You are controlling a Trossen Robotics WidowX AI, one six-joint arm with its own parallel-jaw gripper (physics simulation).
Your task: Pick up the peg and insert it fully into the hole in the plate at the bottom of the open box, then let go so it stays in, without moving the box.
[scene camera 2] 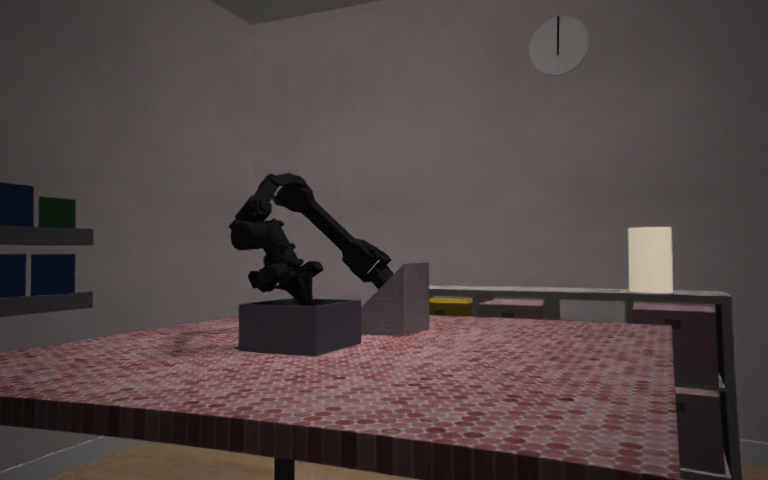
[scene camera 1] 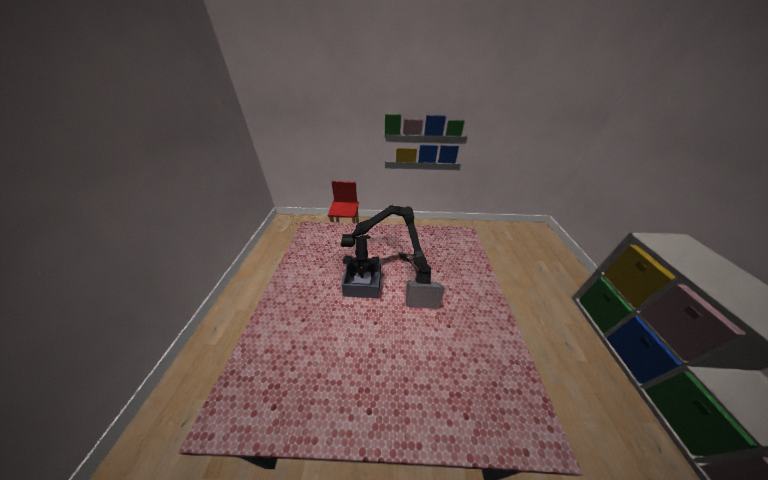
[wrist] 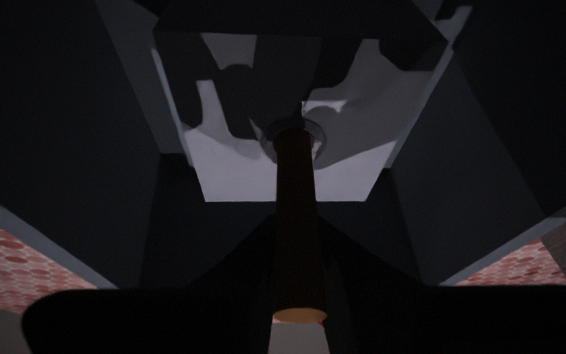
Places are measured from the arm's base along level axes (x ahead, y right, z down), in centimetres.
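Pixels of known places: gripper, between the fingertips: [scene camera 1: 361, 275] [wrist: 292, 224]; arm's base, origin of its link: [scene camera 2: 391, 288] [scene camera 1: 424, 283].
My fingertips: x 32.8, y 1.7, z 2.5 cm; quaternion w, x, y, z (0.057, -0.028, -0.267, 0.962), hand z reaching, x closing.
Ahead of a thing's pixels: the offset from my fingertips to its top centre. "*": to the spot under its first point. Level surfaces: height alone.
The brown peg {dy +2.0, dx +0.2, dz -3.9 cm} [wrist: 296, 225] has a lighter orange end and stretches through the middle of the wrist view. My gripper [scene camera 1: 361, 271] [scene camera 2: 306, 301] [wrist: 292, 224] is shut on it, with the black fingers on both sides and the fingertips down inside the open box {dy +1.8, dx +0.1, dz -1.1 cm} [scene camera 1: 361, 290] [scene camera 2: 276, 331] [wrist: 465, 150]. The peg's far end meets the ringed hole {* dy +1.9, dx +1.2, dz +2.7 cm} [wrist: 268, 142] in the pale plate {dy +1.8, dx +0.1, dz +2.6 cm} [scene camera 1: 362, 279] [wrist: 240, 185] at the box bottom. Its tip is hidden in shadow, so its depth in the hole cannot be told. The box stands upright on the table.
The arm's grey base block [scene camera 1: 424, 295] [scene camera 2: 416, 300] stands right of the box on the red-tiled table {dz +8.7 cm} [scene camera 1: 373, 362] [scene camera 2: 481, 373]. Beyond the table are a red chair [scene camera 1: 343, 209], a drawer unit [scene camera 1: 659, 240] and wall shelves [scene camera 1: 425, 138].
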